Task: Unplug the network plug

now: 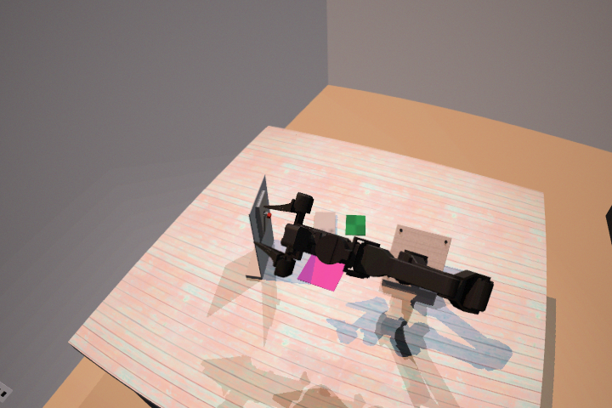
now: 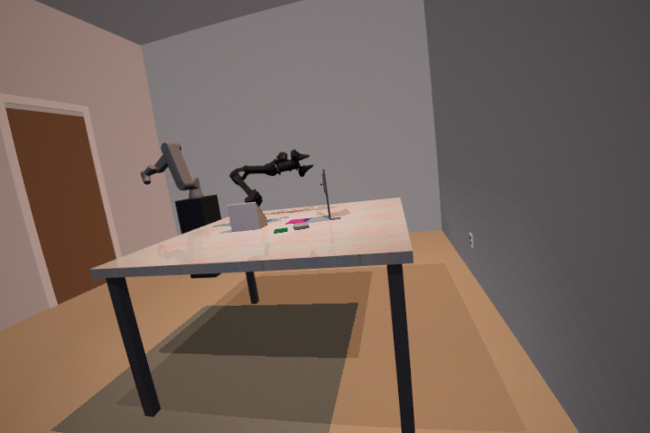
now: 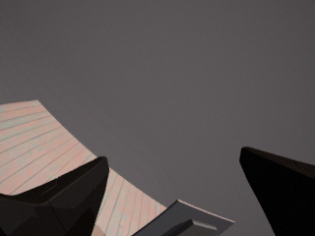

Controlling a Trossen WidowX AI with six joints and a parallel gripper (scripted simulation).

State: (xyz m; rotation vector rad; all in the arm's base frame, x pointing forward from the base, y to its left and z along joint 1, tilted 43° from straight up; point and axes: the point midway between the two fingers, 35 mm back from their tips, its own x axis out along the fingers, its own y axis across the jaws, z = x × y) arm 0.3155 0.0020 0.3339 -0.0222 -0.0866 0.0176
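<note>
The red network plug lies 90 mm ahead of my gripper tip, 150 mm to the right of it and 140 mm below it. The rest, counted from my gripper tip: magenta marked square: 80 mm behind, 180 mm to the right, 330 mm below; grey upright panel: 110 mm ahead, 150 mm to the right, 210 mm below; green patch: 100 mm behind, 400 mm to the right, 330 mm below.
</note>
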